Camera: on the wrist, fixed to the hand. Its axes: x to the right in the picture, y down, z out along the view.
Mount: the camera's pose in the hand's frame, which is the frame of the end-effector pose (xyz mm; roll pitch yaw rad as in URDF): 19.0 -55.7 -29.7 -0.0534 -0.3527 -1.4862
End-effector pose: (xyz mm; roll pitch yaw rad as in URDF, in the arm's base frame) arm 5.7 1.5 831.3 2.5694 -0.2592 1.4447
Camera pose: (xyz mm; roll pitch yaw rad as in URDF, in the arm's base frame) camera -54.2 29.0 831.2 2.6183 0.8478 2.5771
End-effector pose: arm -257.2 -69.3 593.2 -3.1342 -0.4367 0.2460
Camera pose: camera -266.4 -14.4 628.5 2.6354 0.2767 1.5914
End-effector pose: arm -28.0 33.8 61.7 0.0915 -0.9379 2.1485
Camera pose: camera -5.2 95.4 56.5 0.9216 -0.2186 0.4114
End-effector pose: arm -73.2 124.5 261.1 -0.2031 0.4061 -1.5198
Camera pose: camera -133.1 111.0 237.2 -0.5303 -0.4699 -2.7700
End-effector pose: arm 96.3 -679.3 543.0 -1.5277 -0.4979 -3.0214
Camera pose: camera 101.7 -646.3 599.8 2.1270 -1.0587 -0.5513
